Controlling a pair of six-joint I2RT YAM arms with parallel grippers.
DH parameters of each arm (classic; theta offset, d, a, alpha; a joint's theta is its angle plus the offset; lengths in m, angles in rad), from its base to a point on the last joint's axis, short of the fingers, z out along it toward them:
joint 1: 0 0.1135 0.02 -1.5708
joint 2: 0 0 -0.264 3.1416
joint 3: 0.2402 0 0.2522 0
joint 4: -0.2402 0 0.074 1.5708
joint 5: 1.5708 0 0 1.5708
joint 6: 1.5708 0.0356 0 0
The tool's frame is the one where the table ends.
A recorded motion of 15 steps. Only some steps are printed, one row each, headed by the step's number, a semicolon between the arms.
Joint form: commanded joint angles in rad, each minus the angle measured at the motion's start. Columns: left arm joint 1, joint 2, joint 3, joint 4, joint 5, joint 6; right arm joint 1, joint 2, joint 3, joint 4, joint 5, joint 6.
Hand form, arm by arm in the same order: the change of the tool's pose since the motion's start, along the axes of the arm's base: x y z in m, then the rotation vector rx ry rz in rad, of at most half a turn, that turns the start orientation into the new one. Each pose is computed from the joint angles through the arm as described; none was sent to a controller.
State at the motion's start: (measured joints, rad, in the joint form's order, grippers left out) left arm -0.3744 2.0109 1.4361 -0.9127 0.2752 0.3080; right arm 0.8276 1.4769 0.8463 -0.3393 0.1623 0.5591
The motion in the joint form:
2: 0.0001 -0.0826 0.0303 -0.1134 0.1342 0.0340; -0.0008 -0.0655 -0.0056 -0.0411 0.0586 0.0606
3: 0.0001 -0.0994 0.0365 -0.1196 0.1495 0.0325; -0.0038 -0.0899 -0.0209 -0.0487 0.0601 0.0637
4: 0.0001 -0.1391 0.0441 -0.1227 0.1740 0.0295; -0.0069 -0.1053 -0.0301 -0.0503 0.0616 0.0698
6: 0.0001 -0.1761 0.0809 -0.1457 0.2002 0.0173; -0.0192 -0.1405 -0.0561 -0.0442 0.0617 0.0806
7: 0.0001 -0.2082 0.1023 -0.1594 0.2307 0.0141; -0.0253 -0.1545 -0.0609 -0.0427 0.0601 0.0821
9: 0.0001 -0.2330 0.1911 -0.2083 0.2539 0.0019; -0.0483 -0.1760 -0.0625 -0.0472 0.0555 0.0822
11: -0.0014 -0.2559 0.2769 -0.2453 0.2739 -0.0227; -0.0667 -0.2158 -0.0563 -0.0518 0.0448 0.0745
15: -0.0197 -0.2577 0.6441 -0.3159 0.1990 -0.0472; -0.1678 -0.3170 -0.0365 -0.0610 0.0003 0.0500
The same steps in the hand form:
2: -0.0132 0.0004 0.0374 -0.1260 0.0378 -0.0430; -0.0054 -0.0092 0.0134 0.0129 -0.0308 -0.0831
3: -0.0145 0.0004 0.0450 -0.1460 0.0279 -0.0440; -0.0084 -0.0138 0.0146 0.0148 -0.0318 -0.0895
4: -0.0178 0.0008 0.0610 -0.1839 -0.0038 -0.0471; -0.0099 -0.0167 0.0156 0.0207 -0.0340 -0.0984
6: -0.0200 0.0008 0.0835 -0.2254 -0.0374 -0.0436; -0.0124 -0.0242 0.0168 0.0378 -0.0411 -0.1194
7: -0.0237 0.0012 0.1005 -0.2673 -0.0624 -0.0493; -0.0127 -0.0267 0.0189 0.0475 -0.0467 -0.1258
9: -0.0248 0.0009 0.1327 -0.3109 -0.1093 -0.0500; -0.0106 -0.0329 0.0232 0.0611 -0.0545 -0.1462
11: -0.0279 0.0009 0.1638 -0.3548 -0.1575 -0.0428; -0.0102 -0.0386 0.0342 0.0930 -0.0786 -0.1520
15: -0.0365 -0.0001 0.2641 -0.4015 -0.4488 -0.0517; -0.0034 -0.0641 0.0631 0.1779 -0.1460 -0.2047

